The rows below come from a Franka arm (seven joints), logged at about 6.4 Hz.
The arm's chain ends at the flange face. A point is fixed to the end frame.
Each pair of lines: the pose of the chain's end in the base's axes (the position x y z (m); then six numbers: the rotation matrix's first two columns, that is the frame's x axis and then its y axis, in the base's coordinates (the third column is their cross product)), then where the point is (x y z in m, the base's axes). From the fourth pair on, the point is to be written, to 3 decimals.
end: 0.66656 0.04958 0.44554 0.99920 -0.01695 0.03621 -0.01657 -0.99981 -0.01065
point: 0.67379 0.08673 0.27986
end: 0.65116 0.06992 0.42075 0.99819 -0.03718 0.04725 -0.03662 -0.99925 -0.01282
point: 0.66099 0.10721 0.25523
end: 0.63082 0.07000 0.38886 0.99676 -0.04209 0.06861 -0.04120 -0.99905 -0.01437
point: 0.64437 0.10735 0.22362
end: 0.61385 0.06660 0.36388 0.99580 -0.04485 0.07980 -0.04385 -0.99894 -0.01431
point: 0.629 0.104 0.199
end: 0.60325 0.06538 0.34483 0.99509 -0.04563 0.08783 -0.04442 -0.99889 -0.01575
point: 0.620 0.103 0.180
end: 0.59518 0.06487 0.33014 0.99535 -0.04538 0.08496 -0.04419 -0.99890 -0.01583
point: 0.612 0.102 0.165
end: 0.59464 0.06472 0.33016 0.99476 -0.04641 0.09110 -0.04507 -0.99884 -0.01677
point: 0.612 0.102 0.165
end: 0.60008 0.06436 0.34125 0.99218 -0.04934 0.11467 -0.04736 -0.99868 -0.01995
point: 0.622 0.102 0.177
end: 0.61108 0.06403 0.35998 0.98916 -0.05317 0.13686 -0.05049 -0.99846 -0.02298
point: 0.636 0.102 0.196
